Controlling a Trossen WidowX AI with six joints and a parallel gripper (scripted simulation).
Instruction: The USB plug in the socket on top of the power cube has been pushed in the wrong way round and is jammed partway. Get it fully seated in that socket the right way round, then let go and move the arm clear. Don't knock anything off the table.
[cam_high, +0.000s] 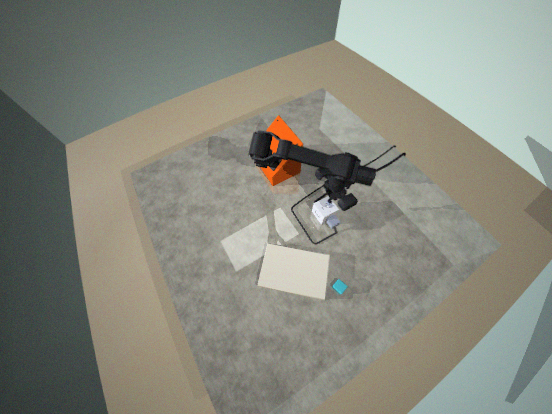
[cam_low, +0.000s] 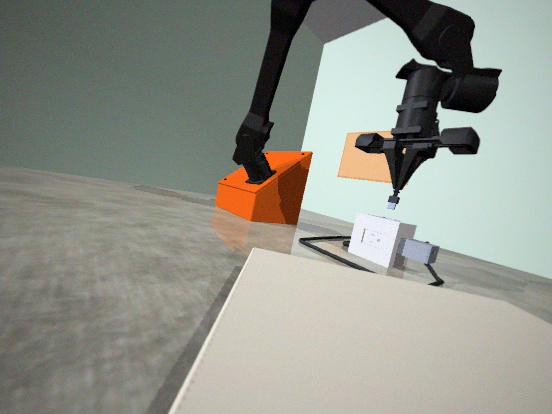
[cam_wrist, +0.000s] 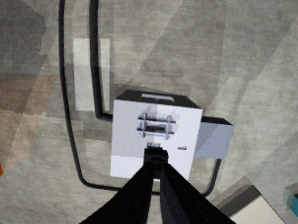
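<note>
My gripper tip is now 20 mm above the USB plug. The rest, counted from my gripper tip: teal cube 280 mm ahead, 160 mm to the right, 120 mm below; flat beige box 130 mm ahead, 270 mm to the right, 120 mm below.
</note>
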